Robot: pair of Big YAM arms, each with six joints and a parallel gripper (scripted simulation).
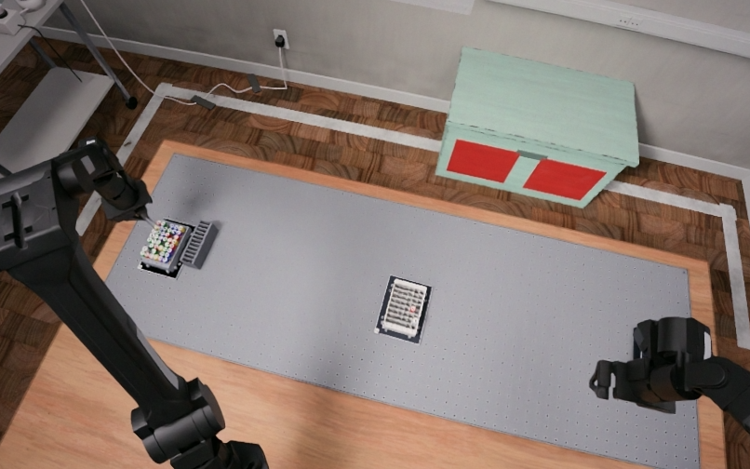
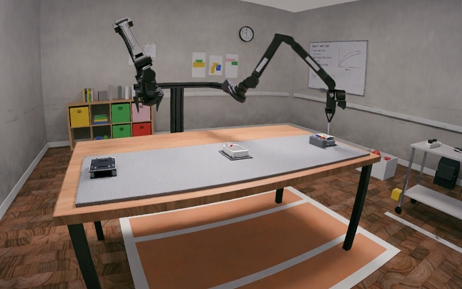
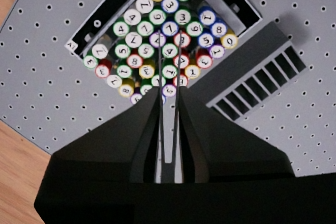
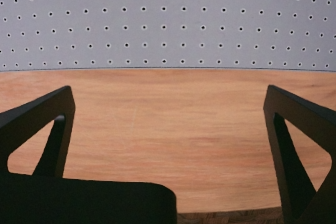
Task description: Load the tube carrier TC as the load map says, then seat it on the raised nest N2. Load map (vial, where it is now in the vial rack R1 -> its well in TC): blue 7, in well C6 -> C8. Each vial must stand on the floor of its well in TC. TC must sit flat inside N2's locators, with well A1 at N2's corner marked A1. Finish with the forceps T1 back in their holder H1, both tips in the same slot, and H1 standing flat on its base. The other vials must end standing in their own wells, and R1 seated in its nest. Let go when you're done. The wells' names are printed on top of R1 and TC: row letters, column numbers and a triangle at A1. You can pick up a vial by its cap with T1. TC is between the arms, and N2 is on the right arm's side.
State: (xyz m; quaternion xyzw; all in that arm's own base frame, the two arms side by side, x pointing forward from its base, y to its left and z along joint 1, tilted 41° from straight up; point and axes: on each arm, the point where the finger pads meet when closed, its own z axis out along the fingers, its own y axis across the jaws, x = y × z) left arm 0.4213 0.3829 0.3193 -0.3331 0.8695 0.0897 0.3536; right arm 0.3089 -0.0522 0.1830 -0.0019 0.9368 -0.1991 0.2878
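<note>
The forceps T1 lies 3 cm below my left hand. Also, from my left hand: dark nest N2: 7 cm ahead, 136 cm to the right, 13 cm below; white tube carrier TC: 1 cm ahead, 68 cm to the right, 14 cm below; grey slotted holder H1: 1 cm ahead, 10 cm to the right, 14 cm below.
</note>
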